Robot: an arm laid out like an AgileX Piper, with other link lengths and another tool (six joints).
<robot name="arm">
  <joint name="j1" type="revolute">
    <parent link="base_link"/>
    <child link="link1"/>
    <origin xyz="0 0 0.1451"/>
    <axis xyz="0 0 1"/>
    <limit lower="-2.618" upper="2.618"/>
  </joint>
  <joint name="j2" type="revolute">
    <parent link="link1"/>
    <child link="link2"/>
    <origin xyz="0 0 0" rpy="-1.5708 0 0"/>
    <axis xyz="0 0 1"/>
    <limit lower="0" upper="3.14"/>
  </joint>
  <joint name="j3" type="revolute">
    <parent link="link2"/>
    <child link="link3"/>
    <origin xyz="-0.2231 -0.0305 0"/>
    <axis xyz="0 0 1"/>
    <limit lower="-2.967" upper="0"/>
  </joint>
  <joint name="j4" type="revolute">
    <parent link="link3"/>
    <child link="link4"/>
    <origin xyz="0.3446 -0.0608 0" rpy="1.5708 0 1.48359"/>
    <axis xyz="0 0 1"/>
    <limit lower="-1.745" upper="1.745"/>
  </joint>
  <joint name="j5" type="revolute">
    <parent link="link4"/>
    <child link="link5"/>
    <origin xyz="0 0 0" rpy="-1.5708 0 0"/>
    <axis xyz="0 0 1"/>
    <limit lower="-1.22" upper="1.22"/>
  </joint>
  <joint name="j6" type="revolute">
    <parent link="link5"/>
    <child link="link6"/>
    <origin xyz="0 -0.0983 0" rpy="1.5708 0 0"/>
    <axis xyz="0 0 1"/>
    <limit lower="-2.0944" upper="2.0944"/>
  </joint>
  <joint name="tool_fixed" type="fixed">
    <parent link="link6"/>
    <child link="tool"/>
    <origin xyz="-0.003 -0.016 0.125" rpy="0.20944 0 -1.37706"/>
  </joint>
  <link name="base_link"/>
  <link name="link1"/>
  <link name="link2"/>
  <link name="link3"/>
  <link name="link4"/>
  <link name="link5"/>
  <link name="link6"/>
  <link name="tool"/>
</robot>
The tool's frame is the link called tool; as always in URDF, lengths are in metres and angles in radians.
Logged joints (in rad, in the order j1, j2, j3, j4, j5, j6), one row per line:
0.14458 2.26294 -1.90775 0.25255 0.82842 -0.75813
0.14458 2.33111 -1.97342 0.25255 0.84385 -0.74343
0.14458 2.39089 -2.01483 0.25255 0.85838 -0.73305
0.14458 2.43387 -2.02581 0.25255 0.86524 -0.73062
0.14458 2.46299 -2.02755 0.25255 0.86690 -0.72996
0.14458 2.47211 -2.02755 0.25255 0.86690 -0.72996
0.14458 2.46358 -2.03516 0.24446 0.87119 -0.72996
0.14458 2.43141 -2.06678 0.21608 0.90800 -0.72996
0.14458 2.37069 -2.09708 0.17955 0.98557 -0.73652
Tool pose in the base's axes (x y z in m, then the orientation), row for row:
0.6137 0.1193 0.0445 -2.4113 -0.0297 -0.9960
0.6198 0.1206 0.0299 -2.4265 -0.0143 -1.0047
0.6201 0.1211 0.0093 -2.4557 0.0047 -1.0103
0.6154 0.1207 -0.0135 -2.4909 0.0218 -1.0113
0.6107 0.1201 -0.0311 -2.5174 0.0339 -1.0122
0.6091 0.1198 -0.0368 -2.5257 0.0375 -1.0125
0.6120 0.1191 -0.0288 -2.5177 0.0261 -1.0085
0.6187 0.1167 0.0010 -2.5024 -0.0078 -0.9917
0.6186 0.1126 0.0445 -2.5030 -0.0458 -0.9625
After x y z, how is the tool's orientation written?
As angles about the fixed x, y, z axes (roll, pitch, yaw), in radians.
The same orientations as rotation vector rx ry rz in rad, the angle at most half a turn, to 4 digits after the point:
-2.1771 1.1678 -0.4834
-2.1787 1.1893 -0.4621
-2.1917 1.2145 -0.4278
-2.2128 1.2358 -0.3900
-2.2289 1.2513 -0.3619
-2.2340 1.2561 -0.3532
-2.2349 1.2456 -0.3694
-2.2466 1.2115 -0.4107
-2.2786 1.1680 -0.4438

